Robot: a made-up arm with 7 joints.
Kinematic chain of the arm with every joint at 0, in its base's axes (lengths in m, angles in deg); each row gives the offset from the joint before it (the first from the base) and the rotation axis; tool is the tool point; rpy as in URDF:
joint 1: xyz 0 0 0.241 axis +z
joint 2: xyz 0 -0.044 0.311 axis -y
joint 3: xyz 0 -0.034 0.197 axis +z
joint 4: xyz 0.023 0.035 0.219 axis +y
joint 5: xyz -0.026 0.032 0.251 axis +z
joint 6: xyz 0 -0.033 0.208 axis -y
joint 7: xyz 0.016 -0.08 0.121 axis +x
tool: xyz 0 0 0 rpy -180 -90 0
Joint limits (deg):
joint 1: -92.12..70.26
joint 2: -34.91..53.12
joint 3: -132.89..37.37
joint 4: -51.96..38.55
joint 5: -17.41..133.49
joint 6: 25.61..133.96
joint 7: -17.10..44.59
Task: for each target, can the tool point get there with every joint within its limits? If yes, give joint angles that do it. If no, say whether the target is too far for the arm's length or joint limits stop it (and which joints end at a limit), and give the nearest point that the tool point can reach.
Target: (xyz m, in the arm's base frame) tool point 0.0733 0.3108 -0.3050
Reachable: no: joint limits stop it (at a limit: joint 1, joint 2, joint 4, joint 5) | nearest point 0.0157 0.6943 0.5413 | short by 0.931 m
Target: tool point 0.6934 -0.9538 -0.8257
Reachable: no: too far | nearest point 0.0609 -0.7805 0.5797 | short by 1.551 m
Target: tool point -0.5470 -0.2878 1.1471
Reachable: yes | joints 17.81 39.38 -66.81 -0.32 44.70 111.08 29.76
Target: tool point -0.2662 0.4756 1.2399
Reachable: yes | joints -59.50 32.53 -71.76 -26.85 88.89 92.66 10.31
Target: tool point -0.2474 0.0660 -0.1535
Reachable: no: joint limits stop it (at a limit: joint 2, joint 4, joint 5) | nearest point -0.6604 0.1762 0.5458 | short by 0.820 m
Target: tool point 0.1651 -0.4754 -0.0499
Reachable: no: joint limits stop it (at a limit: joint 1, joint 2, joint 4, joint 5) | nearest point -0.0300 -0.7153 0.5550 | short by 0.679 m
